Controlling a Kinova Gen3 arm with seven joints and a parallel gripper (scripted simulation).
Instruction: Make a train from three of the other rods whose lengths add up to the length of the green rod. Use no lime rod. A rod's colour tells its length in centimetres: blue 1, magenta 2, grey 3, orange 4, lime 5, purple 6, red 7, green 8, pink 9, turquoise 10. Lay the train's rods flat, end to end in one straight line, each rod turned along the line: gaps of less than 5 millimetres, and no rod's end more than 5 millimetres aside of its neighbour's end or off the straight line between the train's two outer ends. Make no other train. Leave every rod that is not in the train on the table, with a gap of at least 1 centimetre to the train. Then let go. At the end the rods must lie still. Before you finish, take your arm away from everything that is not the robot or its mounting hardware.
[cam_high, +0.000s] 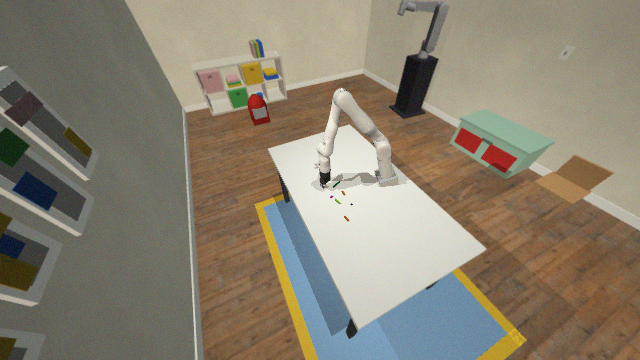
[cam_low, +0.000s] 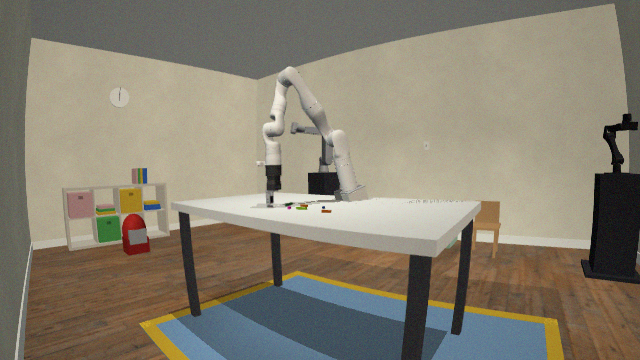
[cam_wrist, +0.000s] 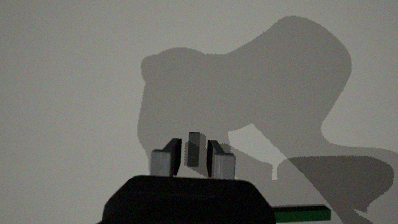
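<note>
The grey rod lies 3 cm below my hand. The rest, counted from my hand: green rod 10 cm behind, 2 cm to the left, 3 cm below; then lime rod 5 cm behind, 17 cm to the left, 3 cm below; then magenta rod 2 cm behind, 12 cm to the left, 3 cm below.
</note>
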